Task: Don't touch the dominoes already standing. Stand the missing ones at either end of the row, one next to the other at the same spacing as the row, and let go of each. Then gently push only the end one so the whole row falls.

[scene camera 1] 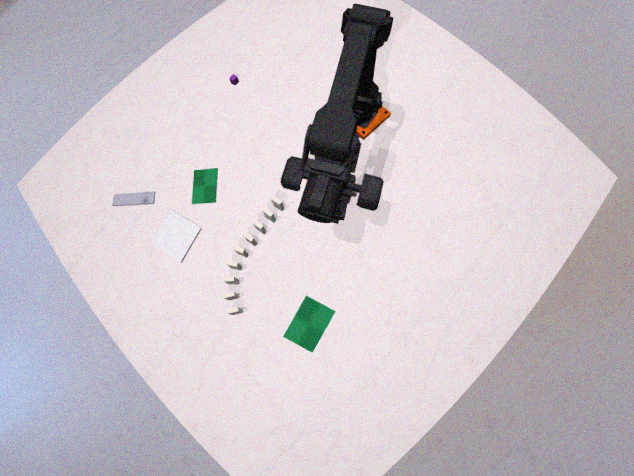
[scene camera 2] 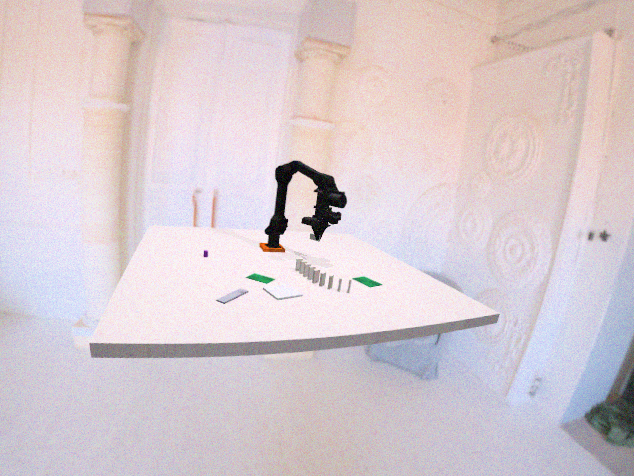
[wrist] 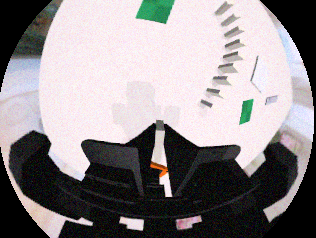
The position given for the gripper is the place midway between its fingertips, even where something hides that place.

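Observation:
The gripper (scene camera 1: 332, 197) is visible, also in the wrist view, with the gripper (wrist: 159, 126).

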